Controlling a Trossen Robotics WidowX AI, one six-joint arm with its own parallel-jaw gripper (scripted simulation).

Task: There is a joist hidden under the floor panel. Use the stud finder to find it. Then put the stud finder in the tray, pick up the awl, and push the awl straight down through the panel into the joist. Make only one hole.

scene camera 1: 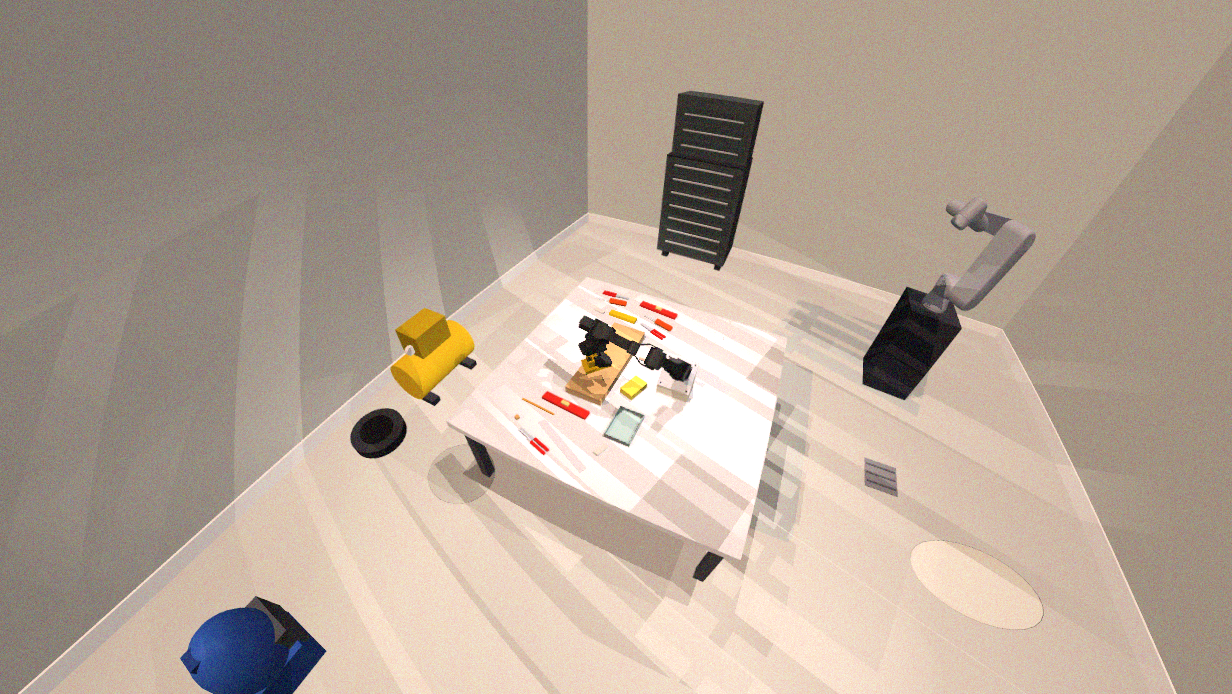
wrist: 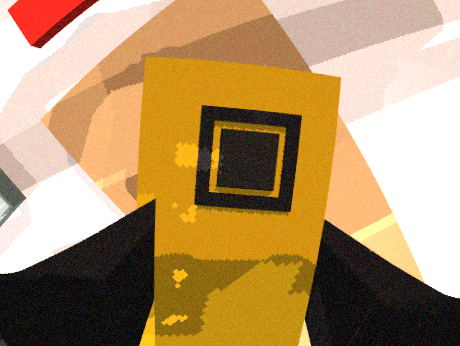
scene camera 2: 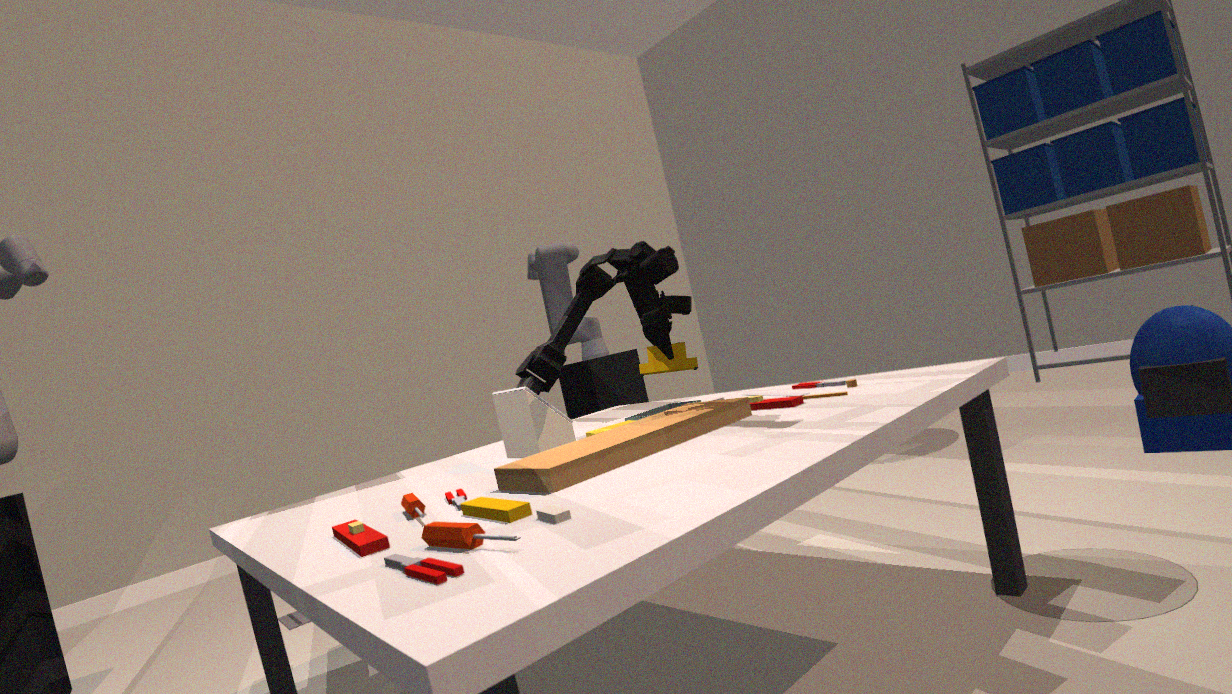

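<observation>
My gripper is visible, in the wrist view as well. I also see a stud finder and a tray.
</observation>
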